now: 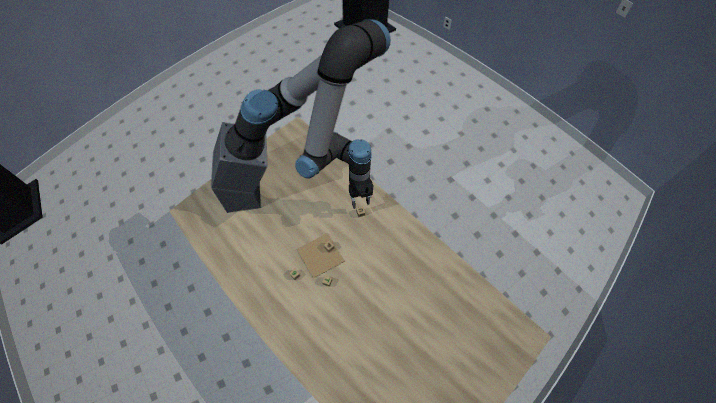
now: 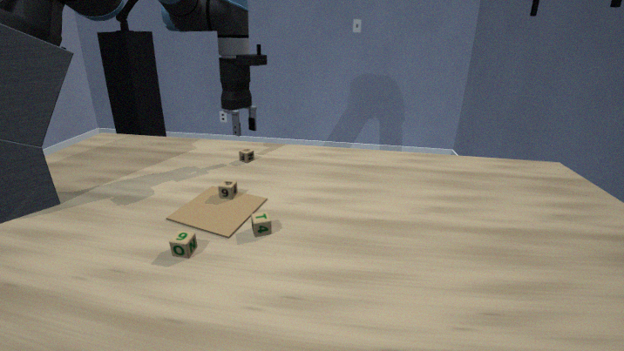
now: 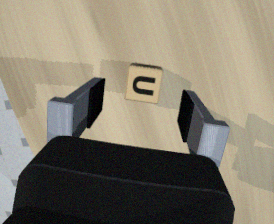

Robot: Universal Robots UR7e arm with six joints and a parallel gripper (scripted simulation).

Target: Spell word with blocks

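My hand is 80 mm above the U block. The rest, counted from my hand: tan mat 60 mm ahead, 240 mm to the right, 100 mm below; P block 50 mm ahead, 190 mm to the right, 80 mm below; T block 160 mm ahead, 280 mm to the right, 80 mm below.
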